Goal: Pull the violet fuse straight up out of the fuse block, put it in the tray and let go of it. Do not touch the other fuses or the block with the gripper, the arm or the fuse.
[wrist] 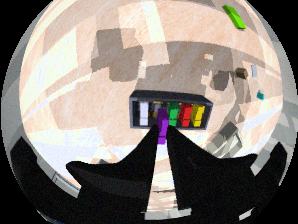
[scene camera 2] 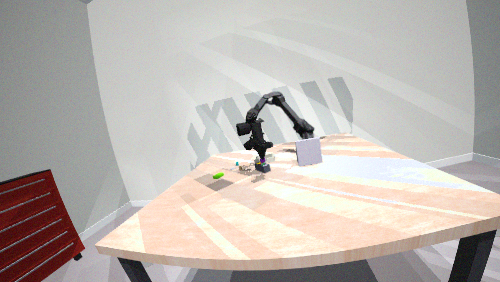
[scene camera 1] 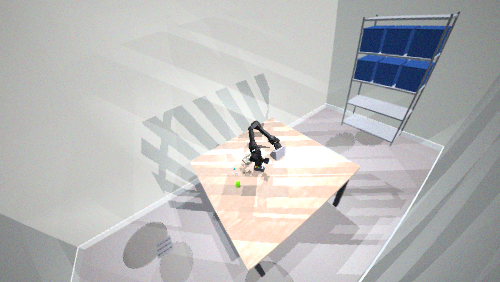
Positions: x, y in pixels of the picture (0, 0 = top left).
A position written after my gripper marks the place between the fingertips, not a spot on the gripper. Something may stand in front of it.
My gripper [wrist: 161, 129] carries a violet fuse.
